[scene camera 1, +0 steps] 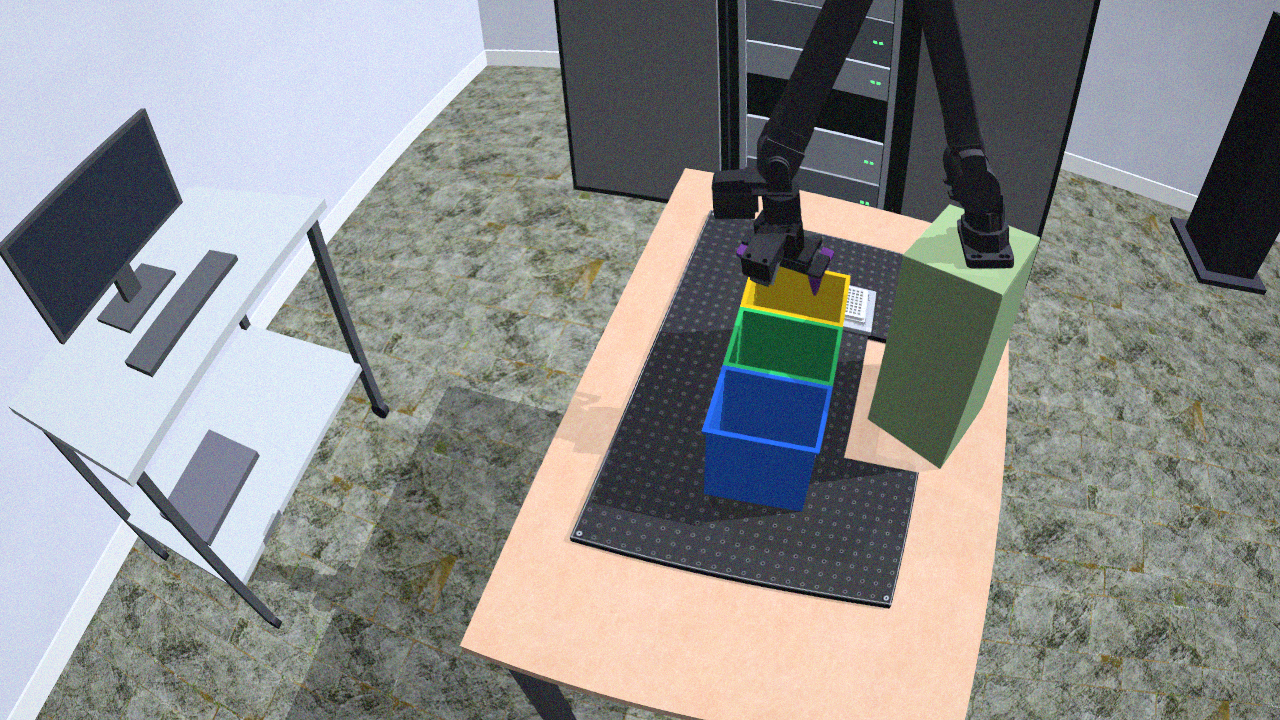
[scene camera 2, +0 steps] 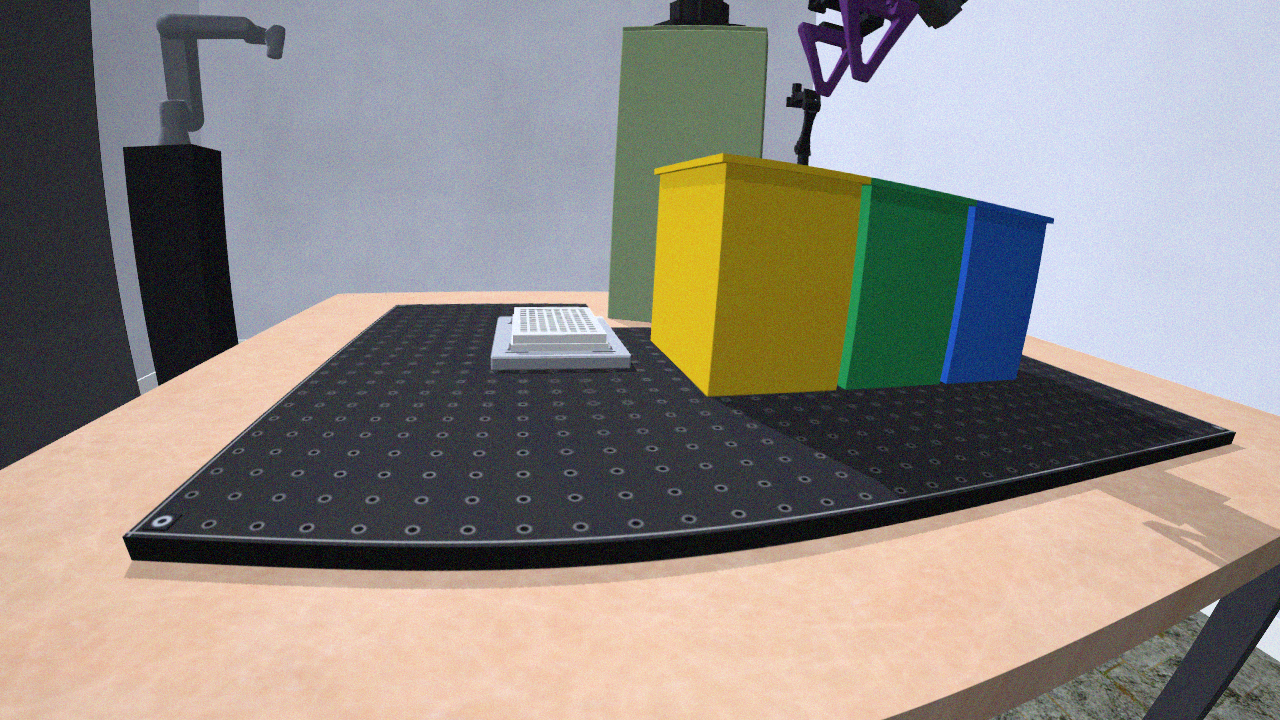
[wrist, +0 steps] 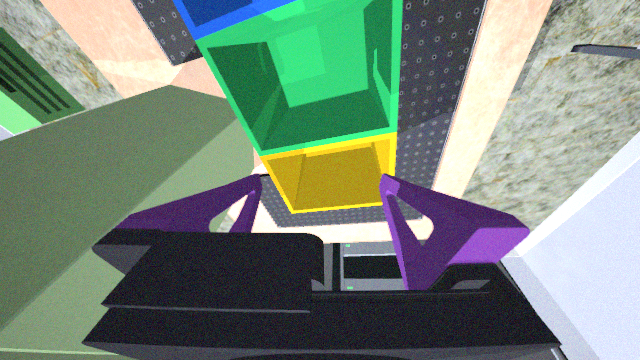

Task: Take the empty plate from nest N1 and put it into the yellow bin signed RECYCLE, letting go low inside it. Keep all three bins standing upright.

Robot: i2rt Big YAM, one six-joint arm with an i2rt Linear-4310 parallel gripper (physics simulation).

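Places are measured from the arm's base along level axes (x back, y left, z down), in millimetres.
Where they show: gripper, between the fingertips: point(scene camera 1: 788, 283) point(scene camera 2: 839, 89) point(wrist: 320, 180); arm's base, origin of its link: point(scene camera 1: 985, 246) point(scene camera 2: 699, 35).
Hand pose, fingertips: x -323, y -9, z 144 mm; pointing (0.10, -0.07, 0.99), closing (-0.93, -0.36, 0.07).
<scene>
Each offset is from my fingertips to the centre of the thing. "*": to the spot under its first point. Level surfaces: height alone.
A white plate with a grid of wells {* dx +151, dy -227, dz +245 mm} point(scene camera 1: 856, 302) point(scene camera 2: 559, 325) sits flat on a light grey nest {dx +111, dy -233, dz +263 mm} point(scene camera 1: 869, 326) point(scene camera 2: 501, 359) beside the yellow bin {dx +20, dy -82, dz +180 mm} point(scene camera 1: 792, 302) point(scene camera 2: 778, 277) point(wrist: 340, 180). Neither plate nor nest shows in the wrist view. No N1 mark or RECYCLE sign is readable. The yellow bin stands upright at the end of the bin row, and its visible interior holds no plate. My gripper point(scene camera 1: 785, 273) point(scene camera 2: 842, 86) point(wrist: 320, 180) is open and empty, with purple fingers. It is high, above the level of the bin rims, and the fingers appear over the yellow bin in scene camera 1.
A green bin {dx +4, dy +47, dz +180 mm} point(scene camera 1: 787, 347) point(scene camera 2: 904, 286) point(wrist: 310, 65) and a blue bin {dx -13, dy +176, dz +180 mm} point(scene camera 1: 760, 465) point(scene camera 2: 998, 295) point(wrist: 220, 12) stand upright in line with the yellow one. A tall olive pedestal point(scene camera 1: 939, 349) point(scene camera 2: 689, 116) point(wrist: 125, 150) carries the arm base. All bins stand on a black perforated board {dz +270 mm} point(scene camera 1: 742, 537) point(scene camera 2: 447, 447).
</scene>
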